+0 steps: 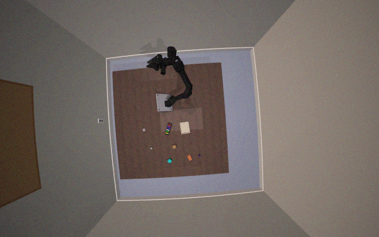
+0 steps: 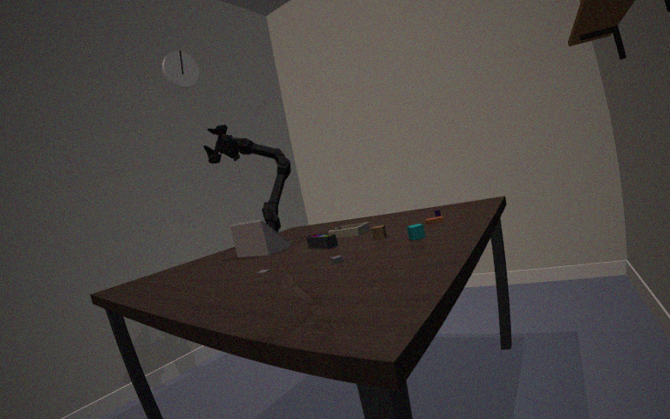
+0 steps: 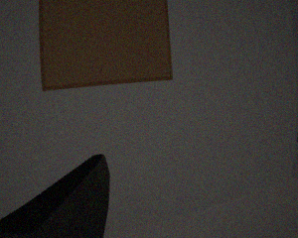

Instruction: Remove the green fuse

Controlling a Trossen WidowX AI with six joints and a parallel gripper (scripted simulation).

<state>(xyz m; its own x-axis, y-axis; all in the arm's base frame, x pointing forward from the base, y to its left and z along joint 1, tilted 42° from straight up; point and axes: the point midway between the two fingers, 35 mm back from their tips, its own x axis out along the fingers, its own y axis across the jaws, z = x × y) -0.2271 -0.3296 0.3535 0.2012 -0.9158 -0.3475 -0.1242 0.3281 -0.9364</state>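
Now: the green fuse 530 mm ahead of my gripper tip, 520 mm below it and 10 mm to the left of it. The rest, counted from my gripper tip: white tray: 540 mm below, 510 mm ahead, 210 mm to the left; then tan cube: 710 mm ahead, 530 mm below, 70 mm to the left; then teal cube: 870 mm ahead, 530 mm below.
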